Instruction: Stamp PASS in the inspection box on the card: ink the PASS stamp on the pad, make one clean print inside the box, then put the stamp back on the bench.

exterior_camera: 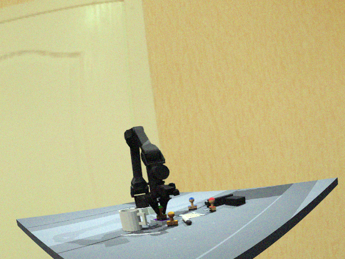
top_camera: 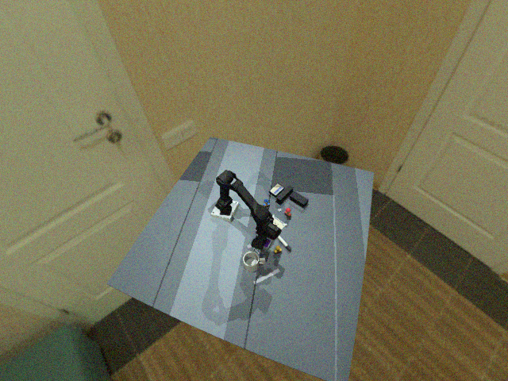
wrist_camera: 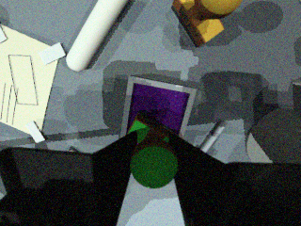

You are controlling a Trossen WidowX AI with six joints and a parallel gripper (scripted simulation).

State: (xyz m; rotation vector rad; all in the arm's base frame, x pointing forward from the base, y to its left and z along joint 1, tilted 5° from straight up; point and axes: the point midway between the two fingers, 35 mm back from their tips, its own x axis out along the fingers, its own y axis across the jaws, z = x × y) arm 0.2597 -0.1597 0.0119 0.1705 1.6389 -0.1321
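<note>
The green-knobbed stamp is right at my gripper tip. Also, from my gripper tip: white marker: 12 cm ahead, 1 cm to the left, 3 cm below; then yellow-knobbed stamp: 9 cm ahead, 5 cm to the right, 2 cm below; then purple ink pad: 3 cm below.
</note>
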